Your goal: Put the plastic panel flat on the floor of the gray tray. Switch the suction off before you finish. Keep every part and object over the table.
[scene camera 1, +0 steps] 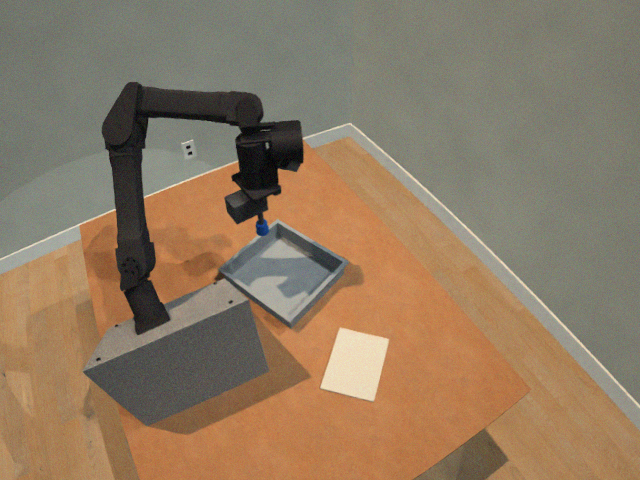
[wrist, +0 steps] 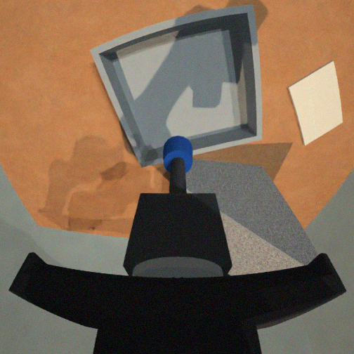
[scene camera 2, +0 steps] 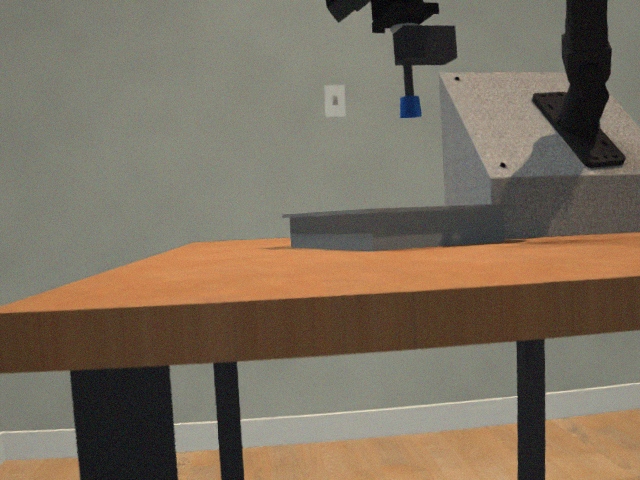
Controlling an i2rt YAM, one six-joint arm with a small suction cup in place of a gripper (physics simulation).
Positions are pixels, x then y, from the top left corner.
A gray tray shows in scene camera 1, in the wrist view (pixel 198 76) and in scene camera 2. A plastic panel shows in scene camera 1 and in the wrist view; in scene camera 2 it is hidden by the gray tray. One and the same spot on the gray tray: (scene camera 2: pixel 382 229) is (scene camera 1: pixel 275 231). The same spot on the plastic panel: (wrist: pixel 315 97) is (scene camera 1: pixel 356 352).
